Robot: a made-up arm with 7 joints.
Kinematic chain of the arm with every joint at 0, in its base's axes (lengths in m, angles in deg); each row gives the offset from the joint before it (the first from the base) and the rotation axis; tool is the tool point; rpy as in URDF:
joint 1: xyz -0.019 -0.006 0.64 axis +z
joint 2: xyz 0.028 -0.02 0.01 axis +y
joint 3: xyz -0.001 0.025 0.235 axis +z
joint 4: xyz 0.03 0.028 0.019 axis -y
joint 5: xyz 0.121 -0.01 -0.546 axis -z
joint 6: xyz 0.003 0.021 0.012 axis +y
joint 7: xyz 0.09 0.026 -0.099 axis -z
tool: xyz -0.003 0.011 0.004 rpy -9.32 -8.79 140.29
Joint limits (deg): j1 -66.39..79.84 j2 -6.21..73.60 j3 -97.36..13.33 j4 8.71..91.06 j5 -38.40..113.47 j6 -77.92..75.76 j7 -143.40..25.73
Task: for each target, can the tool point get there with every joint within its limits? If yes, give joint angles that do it. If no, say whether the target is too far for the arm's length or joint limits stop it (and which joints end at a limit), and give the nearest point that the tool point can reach.
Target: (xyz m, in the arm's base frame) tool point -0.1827 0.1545 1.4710
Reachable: no: joint limits stop it (at a limit: joint 1, joint 2, joint 3, joint 4, joint 6, joint 7) | nearest point -0.1086 0.4503 1.2050 | short by 0.405 m
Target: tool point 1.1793 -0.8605 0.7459
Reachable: no: too far | nearest point 0.6752 -0.5010 0.7048 | short by 0.620 m
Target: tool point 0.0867 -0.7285 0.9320
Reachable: yes | joints -38.56 2.64 -48.65 80.14 97.12 52.62 -101.26
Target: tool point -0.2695 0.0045 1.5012
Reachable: no: joint limits stop it (at a limit: joint 1, joint 3, joint 4, joint 6, joint 7) | nearest point -0.4793 -0.1479 1.1580 | short by 0.430 m
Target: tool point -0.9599 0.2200 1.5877
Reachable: no: too far | nearest point -0.6288 -0.0933 1.1310 | short by 0.645 m
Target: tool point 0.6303 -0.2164 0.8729
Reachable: yes | joints 53.82 31.11 -81.03 70.88 58.71 -28.05 -3.83
